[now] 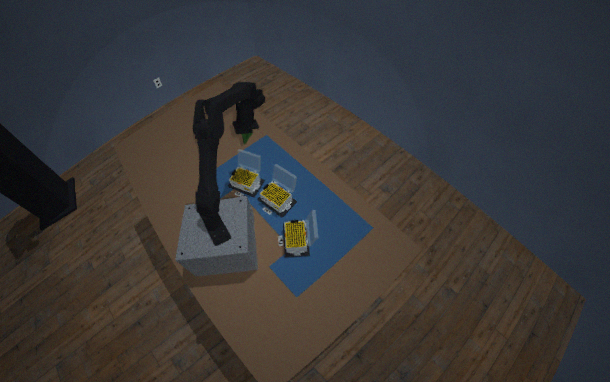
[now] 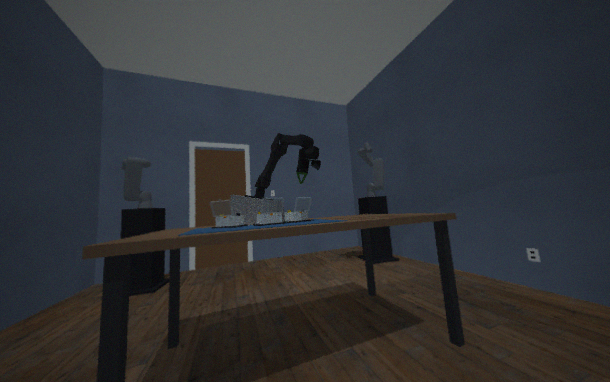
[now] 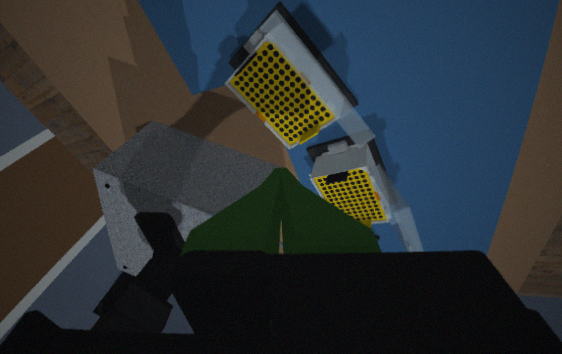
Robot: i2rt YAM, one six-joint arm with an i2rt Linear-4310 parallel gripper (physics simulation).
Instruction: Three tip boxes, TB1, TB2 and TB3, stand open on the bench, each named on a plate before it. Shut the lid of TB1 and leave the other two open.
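Places are measured from the arm's base along level axes (x ahead, y left, z up), in metres.
Pixels of known places: gripper, between the fingertips: [image 1: 244, 143] [image 2: 301, 183] [image 3: 281, 177]; arm's base, origin of its link: [image 1: 214, 224] [image 2: 259, 198] [image 3: 176, 255].
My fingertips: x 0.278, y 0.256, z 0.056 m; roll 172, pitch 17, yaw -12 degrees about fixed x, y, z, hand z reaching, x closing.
Observation:
Ahead of a thing's pixels: the offset from my fingertips to its top centre. "pt": to the spot under its first point. Level surfaces: height alone.
TB1 {0.058 m back, 0.030 m right, 0.156 m down} [image 1: 244, 178] [image 2: 296, 216] [image 3: 282, 93] stands open, its clear lid {pt 0.001 m ahead, 0.008 m left, 0.136 m down} [image 1: 249, 161] [image 2: 303, 204] upright. TB2 {0.019 m ahead, 0.200 m right, 0.156 m down} [image 1: 276, 196] [image 2: 269, 218] [image 3: 352, 195] is the middle box, with its lid {0.083 m ahead, 0.180 m right, 0.076 m down} [image 1: 284, 177] [image 3: 409, 227] raised. TB3 [image 1: 296, 235] [image 2: 230, 220] is the box farthest from the gripper, with its lid {0.046 m ahead, 0.448 m right, 0.076 m down} [image 1: 313, 227] [image 2: 220, 207] raised. I cannot read the name plates here. My gripper [image 1: 245, 142] [image 2: 301, 182] [image 3: 281, 177] points down, its green fingers shut and empty. It hangs well above the bench, apart from the boxes, on TB1's side of the row.
The boxes stand on a blue mat {0.230 m down} [image 1: 340, 225] [image 3: 440, 100] on the brown bench [image 1: 345, 320] [image 2: 130, 243]. The arm rises from a grey speckled block [image 1: 220, 250] [image 3: 165, 155] beside the row. TB2 stands close to TB1.

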